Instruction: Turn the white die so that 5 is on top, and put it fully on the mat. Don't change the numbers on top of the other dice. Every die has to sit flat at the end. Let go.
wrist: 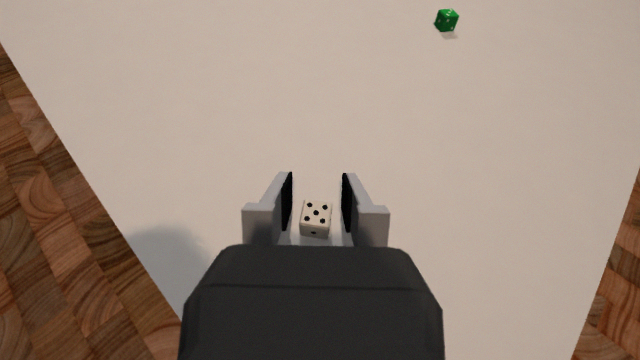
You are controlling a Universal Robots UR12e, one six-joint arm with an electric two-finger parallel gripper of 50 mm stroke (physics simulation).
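Frame: origin at the arm's base, x ahead, y left, z up, level; centimetres.
Where they show: gripper, fingertip midpoint: (317, 190).
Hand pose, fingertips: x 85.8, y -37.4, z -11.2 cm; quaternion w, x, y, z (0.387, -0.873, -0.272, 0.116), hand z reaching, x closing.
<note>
Each offset is from my fingertips to the top centre of the thing. Level surfaces: height alone.
The white die @[dy -1.5, dx +1.0, dz +0.7 cm] (315, 218) lies between the fingers in the wrist view, with a gap on each side of it. Its face with five black pips is on top, and the face with one pip is toward the gripper body. It appears to sit flat on the pale mat @[dz -0.9 cm] (200, 125), away from the mat's edges. My gripper (317, 190) is open, with one finger to the left and one to the right of the die, touching neither side.
A green die @[dy +24.6, dx -1.2, dz +0.7 cm] (446, 20) stands on the mat at the upper right. Wooden table surface (45, 215) shows beyond the mat's left edge and also at the right. A soft shadow falls on the mat left of the gripper.
</note>
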